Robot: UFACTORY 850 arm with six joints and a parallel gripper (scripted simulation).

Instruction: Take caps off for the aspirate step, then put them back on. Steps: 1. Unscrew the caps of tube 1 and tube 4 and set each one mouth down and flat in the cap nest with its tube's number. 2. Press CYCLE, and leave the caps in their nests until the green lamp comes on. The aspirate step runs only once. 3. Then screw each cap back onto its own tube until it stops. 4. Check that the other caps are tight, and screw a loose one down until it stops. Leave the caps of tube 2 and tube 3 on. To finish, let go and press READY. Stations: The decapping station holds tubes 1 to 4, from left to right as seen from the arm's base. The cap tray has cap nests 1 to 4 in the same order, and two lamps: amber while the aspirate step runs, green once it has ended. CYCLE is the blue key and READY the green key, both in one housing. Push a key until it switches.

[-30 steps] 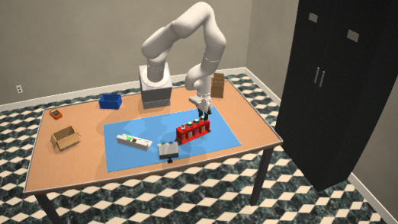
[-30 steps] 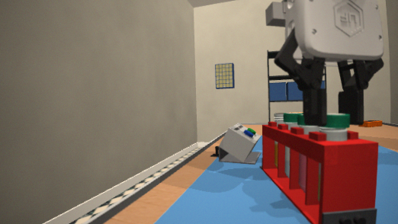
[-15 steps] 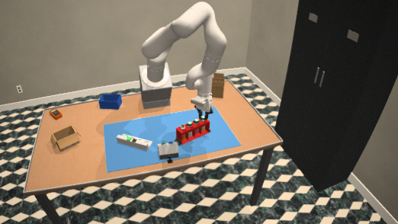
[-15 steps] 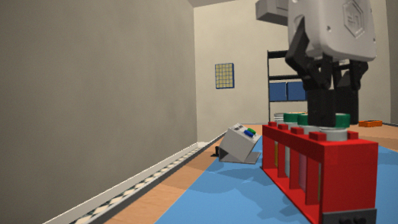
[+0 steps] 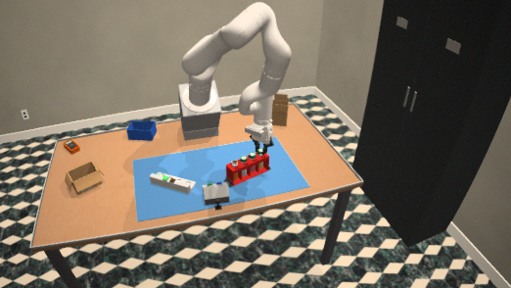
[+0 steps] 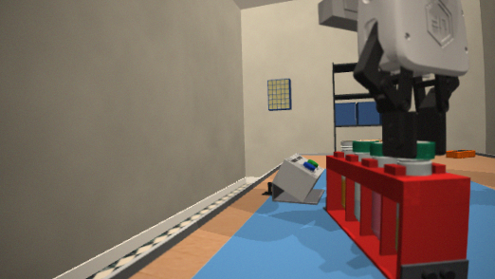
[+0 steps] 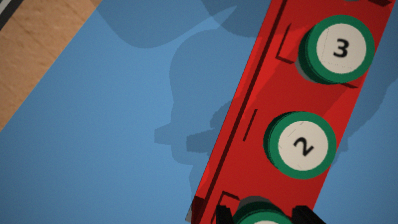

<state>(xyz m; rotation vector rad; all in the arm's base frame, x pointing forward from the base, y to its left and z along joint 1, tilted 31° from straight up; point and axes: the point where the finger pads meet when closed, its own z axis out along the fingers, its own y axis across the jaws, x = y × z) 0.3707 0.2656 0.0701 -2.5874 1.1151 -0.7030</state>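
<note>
Now: hand 1 cm above the green cap. Also, from my hand: green ready key (14 cm ahead, 28 cm to the right, 6 cm below); key housing (16 cm ahead, 25 cm to the right, 8 cm below); blue cycle key (14 cm ahead, 23 cm to the right, 6 cm below).
</note>
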